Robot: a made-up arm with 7 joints. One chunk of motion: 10 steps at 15 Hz.
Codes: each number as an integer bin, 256 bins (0 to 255) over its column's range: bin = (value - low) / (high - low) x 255, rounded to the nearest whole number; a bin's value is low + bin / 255 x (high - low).
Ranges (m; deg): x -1.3..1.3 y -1.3..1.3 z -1.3..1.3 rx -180..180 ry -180..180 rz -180..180
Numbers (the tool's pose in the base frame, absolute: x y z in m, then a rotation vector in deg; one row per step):
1: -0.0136 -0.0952 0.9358 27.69 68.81 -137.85
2: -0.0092 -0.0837 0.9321 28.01 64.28 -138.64
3: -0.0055 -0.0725 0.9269 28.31 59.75 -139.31
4: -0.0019 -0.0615 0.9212 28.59 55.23 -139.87
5: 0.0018 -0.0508 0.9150 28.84 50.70 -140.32
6: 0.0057 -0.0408 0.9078 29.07 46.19 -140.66
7: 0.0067 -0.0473 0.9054 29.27 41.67 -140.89
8: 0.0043 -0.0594 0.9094 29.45 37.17 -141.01
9: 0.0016 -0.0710 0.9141 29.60 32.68 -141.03
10: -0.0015 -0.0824 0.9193 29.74 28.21 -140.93
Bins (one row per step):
1: 126 118 219 147 176 30
2: 127 119 219 147 173 29
3: 127 120 218 148 170 29
4: 127 121 218 148 167 28
5: 128 123 217 148 163 28
6: 128 123 217 148 160 28
7: 128 123 216 148 157 28
8: 128 122 217 148 154 28
9: 128 121 217 148 151 28
10: 127 119 218 149 147 28

